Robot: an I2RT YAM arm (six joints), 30 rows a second.
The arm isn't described. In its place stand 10 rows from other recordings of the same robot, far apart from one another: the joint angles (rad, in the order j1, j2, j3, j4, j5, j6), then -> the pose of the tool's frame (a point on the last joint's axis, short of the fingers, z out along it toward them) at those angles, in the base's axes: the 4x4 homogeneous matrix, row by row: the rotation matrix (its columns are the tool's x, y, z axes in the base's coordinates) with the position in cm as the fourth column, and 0 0 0 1 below.
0.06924, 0.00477, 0.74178, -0.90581, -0.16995, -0.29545 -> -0.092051, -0.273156, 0.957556, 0.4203; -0.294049, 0.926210, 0.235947, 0.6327; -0.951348, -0.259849, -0.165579, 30.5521; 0, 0, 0, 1
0.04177, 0.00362, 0.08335, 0.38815, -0.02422, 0.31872 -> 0.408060, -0.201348, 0.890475, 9.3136; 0.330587, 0.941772, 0.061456, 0.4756; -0.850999, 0.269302, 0.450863, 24.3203; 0, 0, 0, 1
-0.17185, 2.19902, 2.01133, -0.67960, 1.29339, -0.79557 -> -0.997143, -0.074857, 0.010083, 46.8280; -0.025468, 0.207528, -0.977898, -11.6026; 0.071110, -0.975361, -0.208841, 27.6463; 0, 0, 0, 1
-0.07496, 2.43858, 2.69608, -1.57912, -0.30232, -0.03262 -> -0.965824, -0.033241, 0.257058, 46.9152; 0.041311, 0.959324, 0.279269, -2.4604; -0.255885, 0.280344, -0.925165, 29.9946; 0, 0, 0, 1
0.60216, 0.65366, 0.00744, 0.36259, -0.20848, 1.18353 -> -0.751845, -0.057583, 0.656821, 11.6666; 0.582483, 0.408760, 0.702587, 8.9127; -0.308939, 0.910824, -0.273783, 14.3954; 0, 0, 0, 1
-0.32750, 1.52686, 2.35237, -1.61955, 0.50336, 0.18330 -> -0.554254, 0.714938, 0.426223, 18.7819; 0.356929, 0.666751, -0.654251, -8.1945; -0.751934, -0.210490, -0.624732, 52.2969; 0, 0, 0, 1
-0.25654, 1.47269, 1.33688, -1.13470, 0.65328, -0.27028 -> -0.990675, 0.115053, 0.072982, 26.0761; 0.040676, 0.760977, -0.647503, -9.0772; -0.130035, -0.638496, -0.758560, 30.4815; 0, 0, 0, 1
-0.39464, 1.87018, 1.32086, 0.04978, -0.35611, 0.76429 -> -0.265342, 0.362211, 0.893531, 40.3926; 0.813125, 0.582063, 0.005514, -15.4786; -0.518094, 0.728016, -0.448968, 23.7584; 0, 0, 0, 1
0.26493, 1.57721, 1.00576, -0.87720, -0.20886, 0.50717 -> -0.973596, 0.220046, 0.060745, 26.2004; 0.228183, 0.945739, 0.231321, 7.8732; -0.006547, 0.239074, -0.970979, 18.7439; 0, 0, 0, 1
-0.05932, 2.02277, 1.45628, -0.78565, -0.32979, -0.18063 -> -0.956098, -0.188869, 0.224067, 39.7571; -0.113485, 0.943575, 0.311108, -1.2062; -0.270182, 0.272021, -0.923583, 16.5017; 0, 0, 0, 1
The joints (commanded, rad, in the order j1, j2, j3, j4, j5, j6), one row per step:
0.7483 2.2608 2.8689 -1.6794 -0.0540 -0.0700
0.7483 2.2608 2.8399 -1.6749 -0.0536 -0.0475
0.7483 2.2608 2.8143 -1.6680 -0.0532 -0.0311
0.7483 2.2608 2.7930 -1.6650 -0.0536 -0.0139
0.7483 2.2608 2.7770 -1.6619 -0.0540 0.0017
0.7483 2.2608 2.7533 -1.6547 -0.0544 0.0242
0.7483 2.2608 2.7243 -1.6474 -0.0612 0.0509
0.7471 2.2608 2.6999 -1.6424 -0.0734 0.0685
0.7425 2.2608 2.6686 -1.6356 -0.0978 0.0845
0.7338 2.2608 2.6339 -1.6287 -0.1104 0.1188
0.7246 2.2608 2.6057 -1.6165 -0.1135 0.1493
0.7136 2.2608 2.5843 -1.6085 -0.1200 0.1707
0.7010 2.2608 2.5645 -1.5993 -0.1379 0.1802
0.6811 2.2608 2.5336 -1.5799 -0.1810 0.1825
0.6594 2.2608 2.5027 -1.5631 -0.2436 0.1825
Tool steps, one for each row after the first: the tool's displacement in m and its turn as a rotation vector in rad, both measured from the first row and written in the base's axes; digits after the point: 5 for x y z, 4 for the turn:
0.00224 0.00206 -0.00617 -0.0100 0.0258 -0.0200
0.00433 0.00398 -0.01156 -0.0182 0.0449 -0.0349
0.00577 0.00534 -0.01624 -0.0256 0.0642 -0.0502
0.00686 0.00637 -0.01974 -0.0298 0.0791 -0.0641
0.00861 0.00802 -0.02487 -0.0348 0.0986 -0.0844
0.01037 0.00997 -0.03128 -0.0385 0.1272 -0.1060
0.01184 0.01124 -0.03678 -0.0401 0.1546 -0.1186
0.01430 0.01202 -0.04386 -0.0382 0.1932 -0.1286
0.01820 0.01115 -0.05187 -0.0412 0.2323 -0.1652
0.02253 0.00987 -0.05826 -0.0427 0.2554 -0.2022
0.02668 0.00751 -0.06319 -0.0422 0.2760 -0.2314
0.03099 0.00485 -0.06768 -0.0351 0.2991 -0.2466
0.03767 0.00111 -0.07451 -0.0134 0.3382 -0.2529
0.04400 -0.00321 -0.08129 0.0196 0.3915 -0.2521

